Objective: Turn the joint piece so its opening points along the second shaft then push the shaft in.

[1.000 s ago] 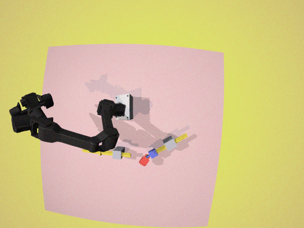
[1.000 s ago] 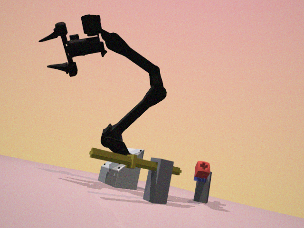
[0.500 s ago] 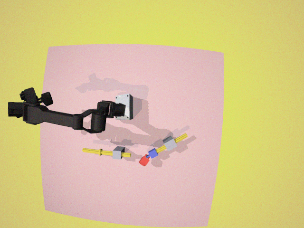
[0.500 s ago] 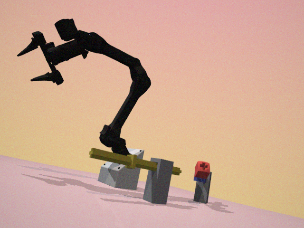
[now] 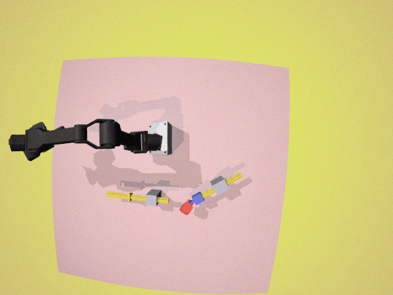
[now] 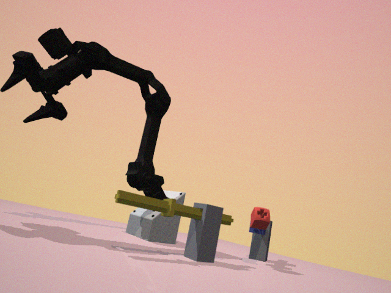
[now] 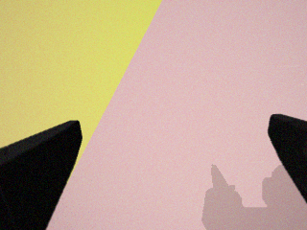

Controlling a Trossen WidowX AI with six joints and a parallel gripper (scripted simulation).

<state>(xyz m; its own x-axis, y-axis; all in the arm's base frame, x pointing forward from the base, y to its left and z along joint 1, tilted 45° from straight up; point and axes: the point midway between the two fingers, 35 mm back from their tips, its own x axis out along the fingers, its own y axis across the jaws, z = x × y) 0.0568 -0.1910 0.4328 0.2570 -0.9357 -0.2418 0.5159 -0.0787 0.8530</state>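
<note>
My gripper tip is now 17 cm short of the red joint piece, 63 cm to the right of it and 13 cm above it.
</note>
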